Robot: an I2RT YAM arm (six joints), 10 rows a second.
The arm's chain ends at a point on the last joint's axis. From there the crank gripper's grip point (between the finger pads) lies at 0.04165 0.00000 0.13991 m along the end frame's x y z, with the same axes.
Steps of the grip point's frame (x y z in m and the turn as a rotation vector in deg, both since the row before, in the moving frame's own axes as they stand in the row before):
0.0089, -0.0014, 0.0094, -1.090, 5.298, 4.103
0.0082, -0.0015, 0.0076, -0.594, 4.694, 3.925
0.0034, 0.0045, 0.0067, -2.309, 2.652, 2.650
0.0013, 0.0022, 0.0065, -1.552, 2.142, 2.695
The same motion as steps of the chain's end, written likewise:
-0.0036, -0.0075, 0.0139, -1.090, 5.298, 4.103
-0.0030, -0.0062, 0.0115, -0.594, 4.694, 3.925
-0.0029, -0.0032, 0.0089, -2.309, 2.652, 2.650
-0.0038, -0.0036, 0.0082, -1.552, 2.142, 2.695

